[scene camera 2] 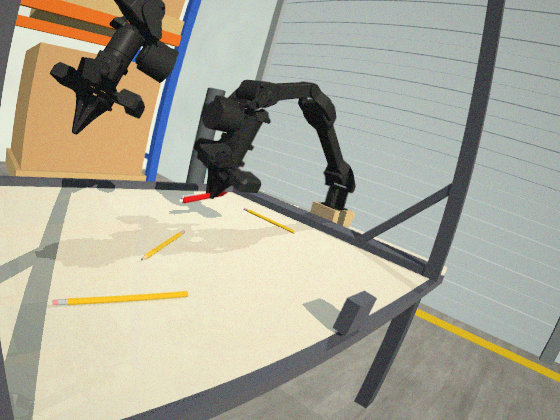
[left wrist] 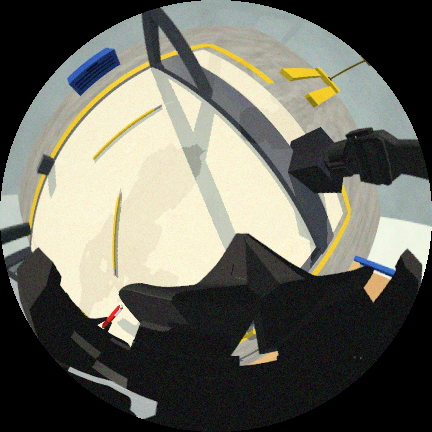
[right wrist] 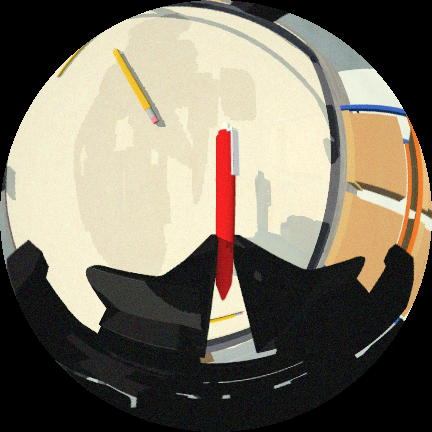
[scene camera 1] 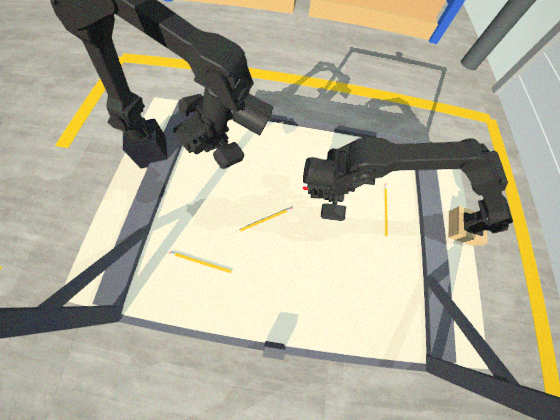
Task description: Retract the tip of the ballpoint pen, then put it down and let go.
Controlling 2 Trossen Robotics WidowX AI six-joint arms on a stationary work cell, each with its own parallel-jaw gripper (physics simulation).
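Places are measured from the left arm's base along level axes (x ahead, y left, z up), in metres.
Pixels of known places: left gripper, fingertip midpoint: (scene camera 2: 74, 133) (left wrist: 240, 238) (scene camera 1: 206, 151); right gripper, fingertip midpoint: (scene camera 2: 209, 196) (left wrist: 108, 319) (right wrist: 224, 240); left arm's base, origin of the base link: (left wrist: 332, 159) (scene camera 1: 139, 133); right arm's base, origin of the base link: (scene camera 2: 334, 206) (scene camera 1: 473, 224).
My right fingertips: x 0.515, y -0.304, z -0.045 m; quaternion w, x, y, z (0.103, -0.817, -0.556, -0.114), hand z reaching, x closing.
Ahead of a thing's pixels: the offset from my right fingertips to its top centre. Level surfaces: height alone.
A red ballpoint pen {dz +0.018, dx -0.013, dy +0.005 m} (scene camera 1: 305, 188) (scene camera 2: 196, 198) (left wrist: 111, 317) (right wrist: 224, 185) with a white clip and a white push button is held off the table {dz -0.062 m} (scene camera 1: 325, 300) (scene camera 2: 240, 290). My right gripper (scene camera 2: 214, 195) (right wrist: 224, 240) is shut on its body, nearer the pointed end. The button end sticks out from the fingers. In the right wrist view the red cone shows between the fingers, with no metal tip seen beyond it. My left gripper (scene camera 2: 76, 132) (left wrist: 240, 238) is shut and empty, raised to the left of the pen in scene camera 2. Its fingertips are hidden in scene camera 1.
Three yellow pencils lie on the table: a middle one {dz -0.053, dx -0.203, dy -0.027 m} (scene camera 1: 266, 219) (scene camera 2: 163, 245), a lower-left one {dz -0.055, dx -0.412, dy -0.104 m} (scene camera 1: 202, 262) (scene camera 2: 120, 298) and one {dz -0.055, dx +0.193, dy -0.089 m} (scene camera 1: 386, 210) (scene camera 2: 269, 220) near the right edge. A dark block {dz -0.005, dx -0.266, dy -0.371 m} (scene camera 1: 274, 349) (scene camera 2: 355, 312) stands at the front edge. Dark frame bars border the table.
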